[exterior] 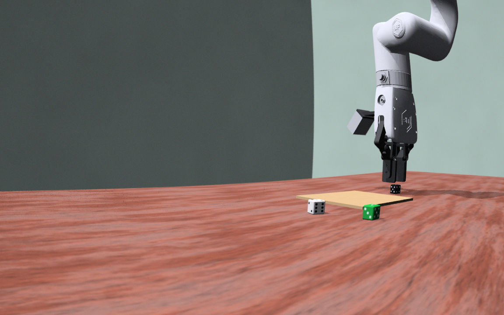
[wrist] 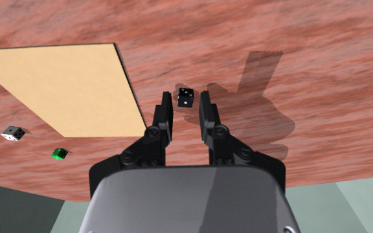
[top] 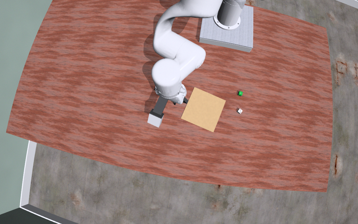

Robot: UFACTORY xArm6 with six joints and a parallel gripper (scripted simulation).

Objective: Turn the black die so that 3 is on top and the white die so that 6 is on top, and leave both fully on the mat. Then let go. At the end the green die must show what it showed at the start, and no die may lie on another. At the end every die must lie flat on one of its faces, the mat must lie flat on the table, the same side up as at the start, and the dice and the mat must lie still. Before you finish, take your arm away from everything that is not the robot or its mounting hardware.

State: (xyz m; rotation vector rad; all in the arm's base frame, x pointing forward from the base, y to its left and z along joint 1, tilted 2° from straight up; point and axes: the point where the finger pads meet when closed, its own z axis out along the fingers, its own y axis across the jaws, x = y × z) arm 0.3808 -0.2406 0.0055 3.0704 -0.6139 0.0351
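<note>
My hand is 3 cm above the black die. Round my hand: green die 28 cm to the left, 4 cm behind, 3 cm below; white die 28 cm to the left, 4 cm ahead, 3 cm below; tan mat 13 cm to the left, 4 cm below, 3 cm ahead.
</note>
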